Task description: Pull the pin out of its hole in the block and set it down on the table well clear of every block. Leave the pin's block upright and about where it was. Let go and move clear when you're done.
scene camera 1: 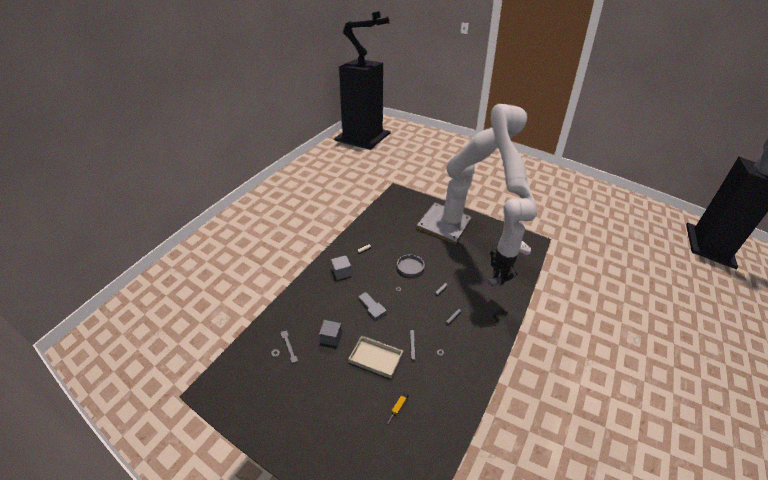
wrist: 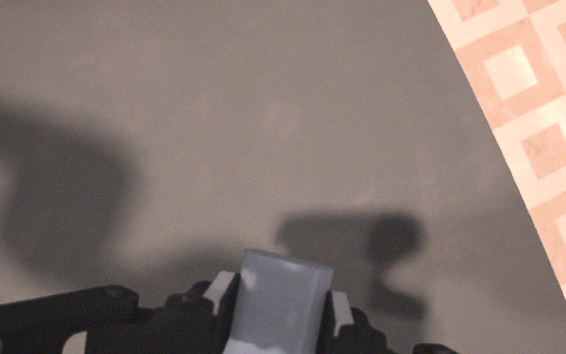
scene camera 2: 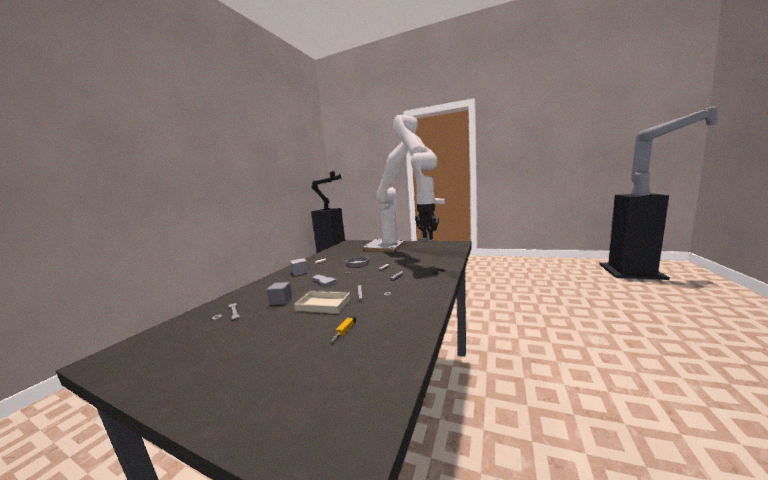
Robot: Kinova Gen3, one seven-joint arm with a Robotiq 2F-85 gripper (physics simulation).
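Pixels of known places: gripper, between the fingertips: point(scene camera 1: 497, 281) point(wrist: 278, 308) point(scene camera 2: 427, 240); arm's base, origin of its link: point(scene camera 1: 452, 217) point(scene camera 2: 389, 241).
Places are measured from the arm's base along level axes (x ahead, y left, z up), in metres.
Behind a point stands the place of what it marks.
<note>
My gripper point(scene camera 1: 500, 277) @(x 0.386, y 0.320, z 0.101 m) point(scene camera 2: 427, 234) @(x 0.386, y 0.320, z 0.101 m) point(wrist: 278, 308) @(x 0.386, y 0.320, z 0.101 m) points down, raised above the table's rear right part. It is shut on a smooth grey pin point(wrist: 280, 295) @(x 0.380, y 0.325, z 0.111 m), whose end shows between the fingers in the wrist view. One light grey block point(scene camera 1: 340, 268) @(x 0.558, y -0.254, z 0.032 m) point(scene camera 2: 298, 267) @(x 0.558, y -0.251, z 0.010 m) stands upright at the table's left side, far from the gripper. A darker grey block point(scene camera 1: 330, 333) @(x 0.832, y -0.115, z 0.034 m) point(scene camera 2: 279, 293) @(x 0.841, y -0.106, z 0.016 m) stands nearer the front, left of the cream tray. I cannot make out a hole in either block. The held pin's lower end is too small to judge in the scene views.
The black table point(scene camera 1: 317, 418) @(x 1.094, y 0.002, z -0.026 m) point(scene camera 2: 266, 390) @(x 1.175, y 0.153, z -0.026 m) also bears a round grey dish point(scene camera 1: 410, 266) @(x 0.363, y -0.041, z -0.024 m), a stepped grey piece point(scene camera 1: 372, 305) @(x 0.628, y -0.069, z -0.008 m), short grey rods point(scene camera 1: 441, 289) @(x 0.425, y 0.124, z -0.014 m) point(scene camera 1: 453, 316) @(x 0.526, y 0.216, z -0.013 m), a white cylinder point(scene camera 1: 364, 248) @(x 0.374, y -0.256, z -0.012 m), a cream tray point(scene camera 1: 375, 357) @(x 0.809, y 0.047, z -0.023 m) and a yellow screwdriver point(scene camera 1: 399, 404) @(x 0.931, y 0.202, z -0.008 m). The table's right edge is near the gripper.
</note>
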